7 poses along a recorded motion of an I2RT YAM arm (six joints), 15 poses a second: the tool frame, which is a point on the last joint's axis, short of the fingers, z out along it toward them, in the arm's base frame.
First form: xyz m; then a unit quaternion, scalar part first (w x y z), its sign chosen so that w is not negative.
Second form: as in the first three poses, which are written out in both.
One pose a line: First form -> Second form
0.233 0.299 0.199 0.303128 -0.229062 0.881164 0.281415 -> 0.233 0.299 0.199 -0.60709 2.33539 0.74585
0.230 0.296 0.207 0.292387 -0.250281 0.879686 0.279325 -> 0.230 0.296 0.207 -0.66690 2.34400 0.74429
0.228 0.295 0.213 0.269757 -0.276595 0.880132 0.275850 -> 0.228 0.295 0.213 -0.74549 2.37216 0.74348
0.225 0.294 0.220 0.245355 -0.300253 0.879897 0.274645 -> 0.225 0.294 0.220 -0.81946 2.40145 0.74957
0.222 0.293 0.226 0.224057 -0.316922 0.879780 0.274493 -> 0.222 0.293 0.226 -0.87464 2.42802 0.75755
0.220 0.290 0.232 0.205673 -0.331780 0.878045 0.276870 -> 0.220 0.290 0.232 -0.92463 2.44700 0.77160
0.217 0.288 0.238 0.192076 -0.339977 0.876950 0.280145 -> 0.217 0.288 0.238 -0.95442 2.46187 0.78645
